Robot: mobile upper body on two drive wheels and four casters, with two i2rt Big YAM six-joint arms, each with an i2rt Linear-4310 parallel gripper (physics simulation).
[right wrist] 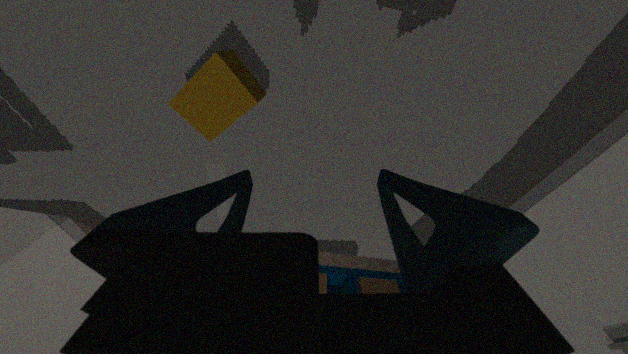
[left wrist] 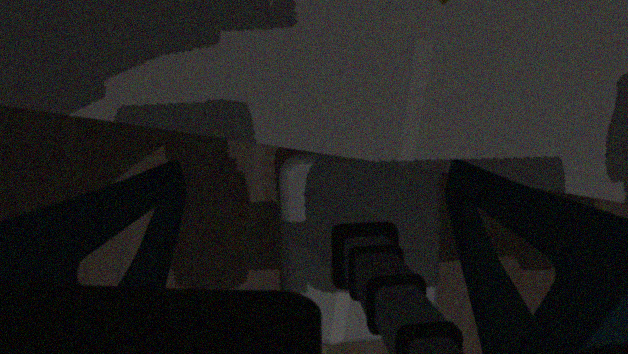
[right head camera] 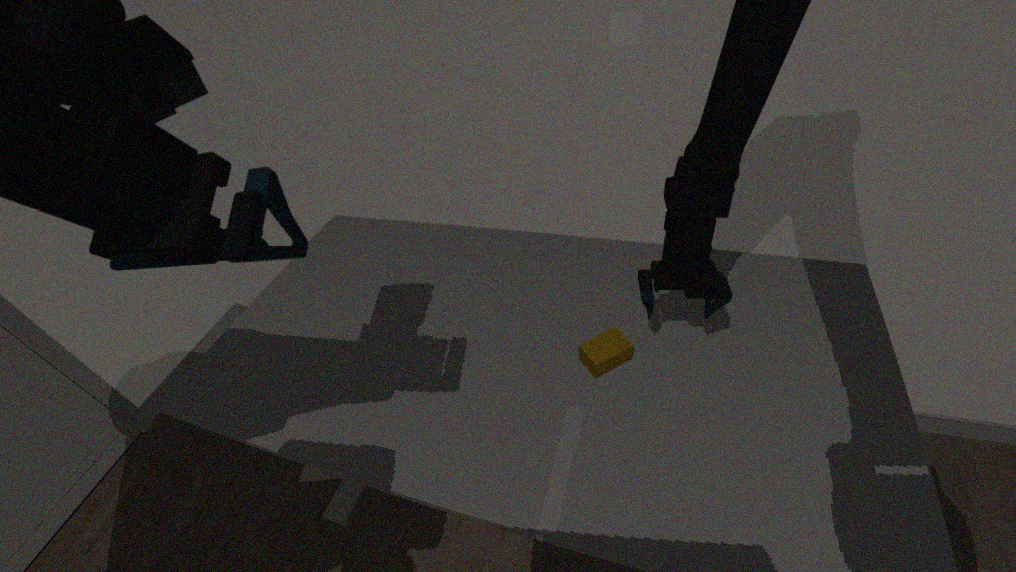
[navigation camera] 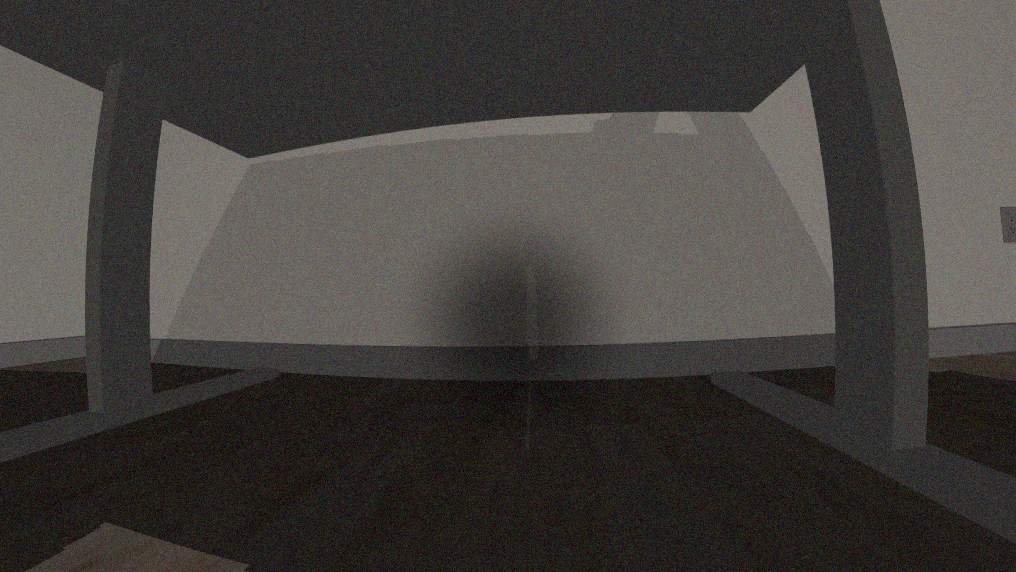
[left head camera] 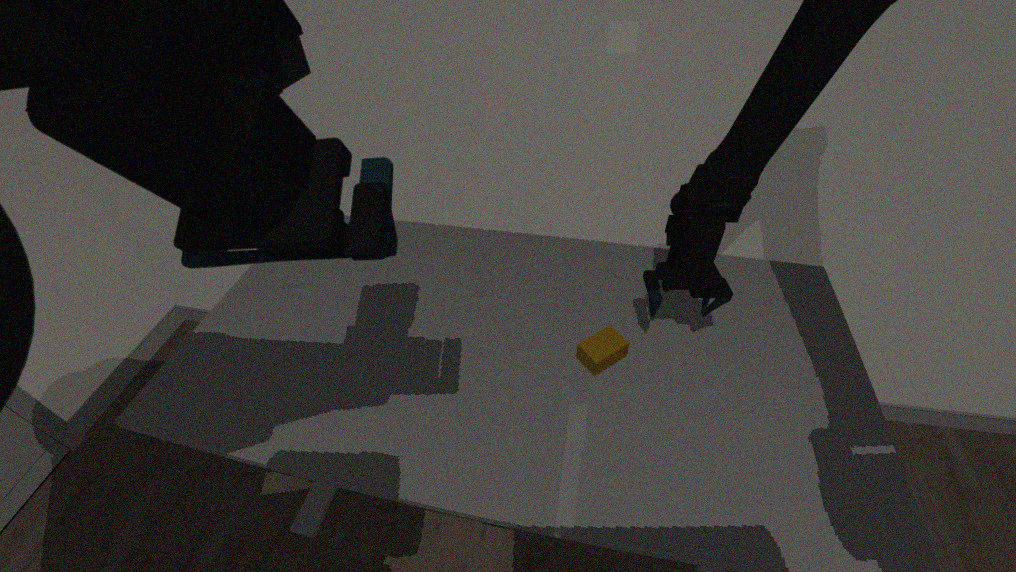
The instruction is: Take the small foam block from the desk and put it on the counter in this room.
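A small yellow foam block lies on the grey desk. My right gripper is open and empty, above the desk. In both head views it is to the right of the block and a little farther back; in the right wrist view the block lies beyond the left fingertip. My left gripper is open and empty, high up, with the desk's front edge and the robot's base below it. The counter cannot be made out in these views.
A pale wall stands behind the desk. A light panelled surface shows at the lower left of the right head view. Desk legs stand on both sides in the navigation view. Arm shadows fall on the desk.
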